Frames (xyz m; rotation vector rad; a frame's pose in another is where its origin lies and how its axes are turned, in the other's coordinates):
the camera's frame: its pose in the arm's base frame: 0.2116 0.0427 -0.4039 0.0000 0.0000 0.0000
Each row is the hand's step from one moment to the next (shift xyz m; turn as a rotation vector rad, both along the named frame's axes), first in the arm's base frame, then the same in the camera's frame.
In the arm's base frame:
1: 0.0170 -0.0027 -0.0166 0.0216 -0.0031 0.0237
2: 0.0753 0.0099 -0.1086 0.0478 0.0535 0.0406
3: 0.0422 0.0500 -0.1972 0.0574 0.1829 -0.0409
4: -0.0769 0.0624 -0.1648 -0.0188 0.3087 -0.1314
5: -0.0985 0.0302 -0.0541 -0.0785 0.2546 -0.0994
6: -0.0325 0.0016 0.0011 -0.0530 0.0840 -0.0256
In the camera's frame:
1: 0.0170 -0.0027 -0.0166 0.0216 -0.0031 0.0237
2: 0.0753 0.0099 -0.1086 0.0478 0.0535 0.0406
3: 0.0422 0.0500 -0.1972 0.0574 0.1829 -0.0409
4: -0.0769 0.0624 -0.1648 -0.0188 0.3087 -0.1314
5: -0.0985 0.0302 -0.0541 -0.0785 0.2546 -0.0994
6: -0.0325 0.0016 0.0011 -0.0530 0.0840 -0.0256

